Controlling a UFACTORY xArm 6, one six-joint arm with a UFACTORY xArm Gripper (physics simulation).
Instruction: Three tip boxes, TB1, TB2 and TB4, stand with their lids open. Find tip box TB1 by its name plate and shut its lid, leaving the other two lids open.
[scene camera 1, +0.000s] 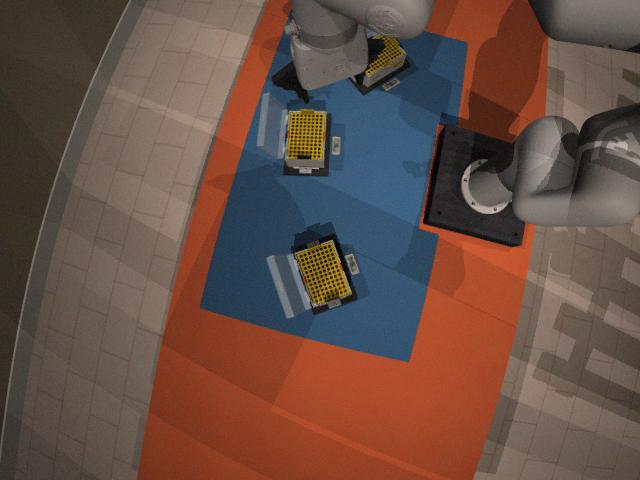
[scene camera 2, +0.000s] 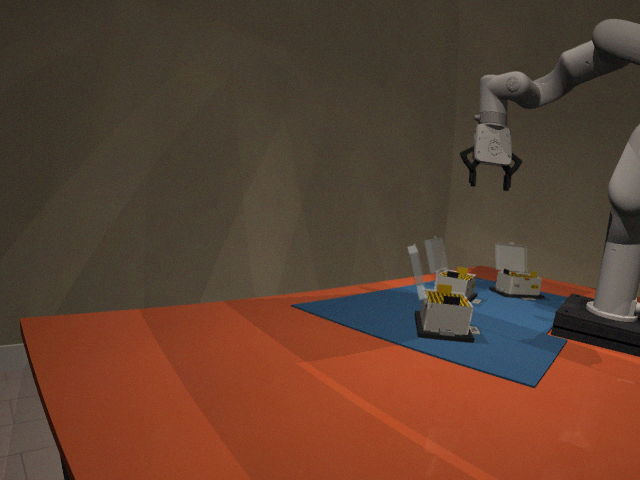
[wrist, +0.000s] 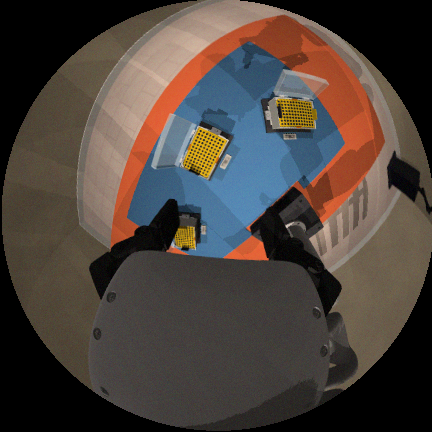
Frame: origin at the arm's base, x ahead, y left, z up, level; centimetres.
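Seen in the pictures: gripper, fingertip midpoint: (scene camera 1: 330, 86) (scene camera 2: 489, 188) (wrist: 220, 214); arm's base at its link origin: (scene camera 1: 486, 186) (scene camera 2: 611, 313) (wrist: 290, 232).
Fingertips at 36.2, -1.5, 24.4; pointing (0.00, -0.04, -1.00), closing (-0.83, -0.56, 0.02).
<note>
Offsets run from my fingertips to a thing's top centre, as dx, dy, dz. "spot": to the spot under its first point. Level surfaces: height alone.
Three tip boxes with yellow racks stand apart, lids open. The near box {-4.7, +28.8, -22.0} (scene camera 1: 323, 272) (scene camera 2: 447, 317) (wrist: 185, 237) has its clear lid {+0.9, +32.4, -14.1} (scene camera 1: 288, 285) (scene camera 2: 416, 271) up. The middle box {+6.2, -0.1, -22.0} (scene camera 1: 306, 135) (scene camera 2: 455, 285) (wrist: 205, 152) has its lid {spot: +13.2, +0.6, -20.0} (scene camera 1: 272, 125) (scene camera 2: 435, 254) (wrist: 173, 141) up. The far box {-6.0, -24.8, -22.9} (scene camera 1: 386, 69) (scene camera 2: 518, 284) (wrist: 296, 113) has its lid (scene camera 2: 511, 257) (wrist: 301, 85) up; the arm hides that lid in scene camera 1. The name plates {spot: -10.1, +25.0, -29.3} (scene camera 1: 351, 263) {spot: -0.5, -1.3, -29.3} (scene camera 1: 336, 145) {spot: -10.3, -21.2, -29.3} (scene camera 1: 391, 84) are too small to read. My gripper (scene camera 2: 490, 185) (wrist: 220, 214) is open and empty, high above the boxes.
The boxes stand on a blue mat {dz -29.5} (scene camera 1: 248, 279) (scene camera 2: 516, 369) (wrist: 240, 185) on the orange table {dz -29.8} (scene camera 1: 310, 413) (scene camera 2: 284, 413). The black robot base (scene camera 1: 444, 206) (scene camera 2: 584, 325) stands beside the mat, on the name-plate side of the boxes.
</note>
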